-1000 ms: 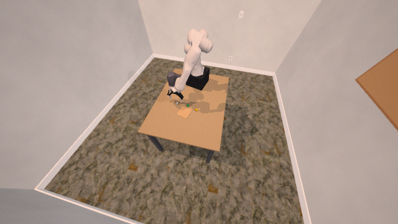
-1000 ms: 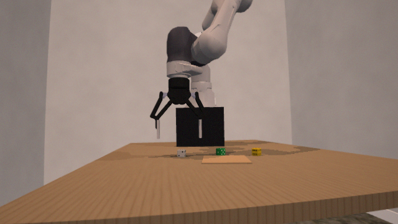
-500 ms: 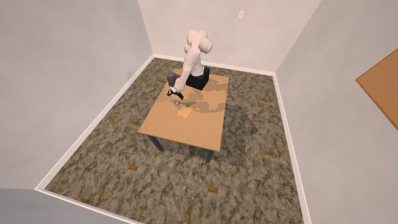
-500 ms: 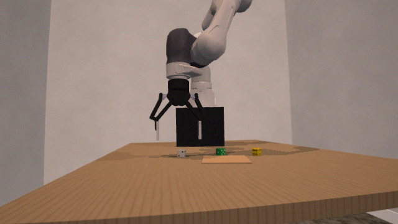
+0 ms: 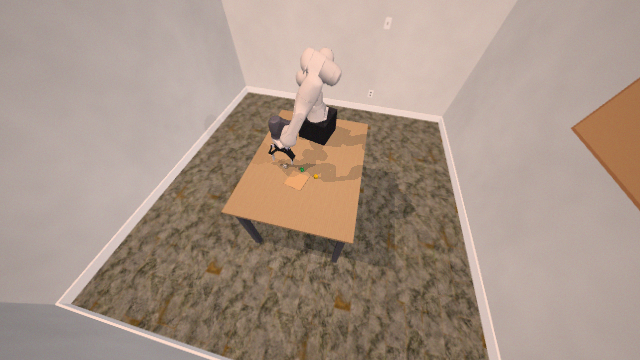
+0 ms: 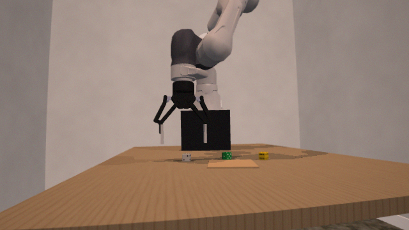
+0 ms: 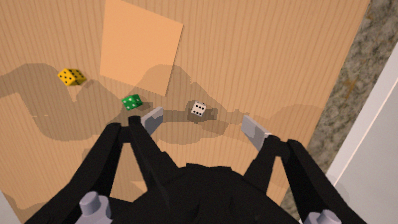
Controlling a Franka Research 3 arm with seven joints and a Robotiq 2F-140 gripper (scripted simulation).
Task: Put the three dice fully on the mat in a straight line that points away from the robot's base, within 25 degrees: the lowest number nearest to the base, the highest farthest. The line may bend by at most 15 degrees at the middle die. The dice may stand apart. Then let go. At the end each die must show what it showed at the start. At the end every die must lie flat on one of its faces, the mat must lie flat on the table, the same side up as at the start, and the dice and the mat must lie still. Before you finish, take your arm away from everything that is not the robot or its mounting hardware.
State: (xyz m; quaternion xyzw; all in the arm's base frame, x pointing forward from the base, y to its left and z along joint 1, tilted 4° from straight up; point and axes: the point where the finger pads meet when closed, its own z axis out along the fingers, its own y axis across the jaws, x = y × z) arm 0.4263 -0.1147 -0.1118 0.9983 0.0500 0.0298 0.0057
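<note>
The white die lies 1 cm to the left of my hand and 6 cm below it. The rest, counted from my hand: tan mat (9 cm ahead, 15 cm to the left, 7 cm below); then green die (1 cm behind, 15 cm to the left, 6 cm below); then yellow die (2 cm ahead, 27 cm to the left, 6 cm below).
</note>
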